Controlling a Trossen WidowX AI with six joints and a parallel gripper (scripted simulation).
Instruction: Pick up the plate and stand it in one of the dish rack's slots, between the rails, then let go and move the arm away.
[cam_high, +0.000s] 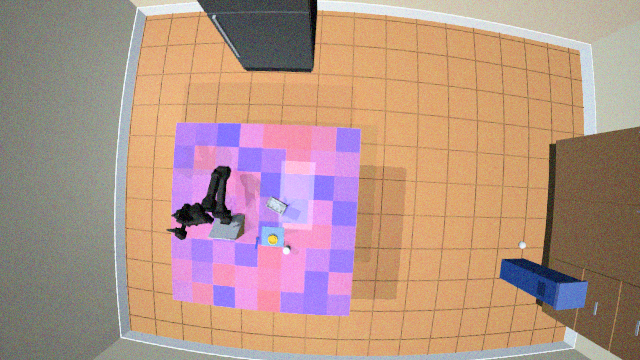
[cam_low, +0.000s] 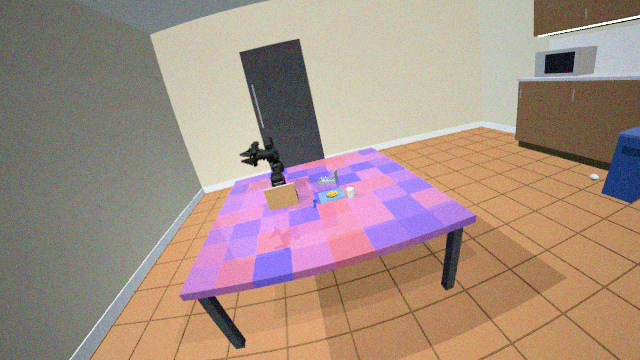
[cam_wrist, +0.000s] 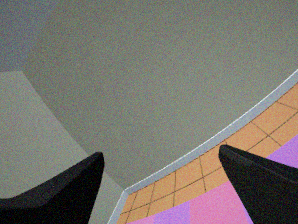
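Right now my gripper tip is 49 cm short of the plate, 12 cm to the left of it and 31 cm above it. Round my gripper tip: grey dish rack 49 cm ahead, 10 cm to the left, 30 cm below; small white cup 59 cm ahead, 18 cm to the right, 30 cm below.
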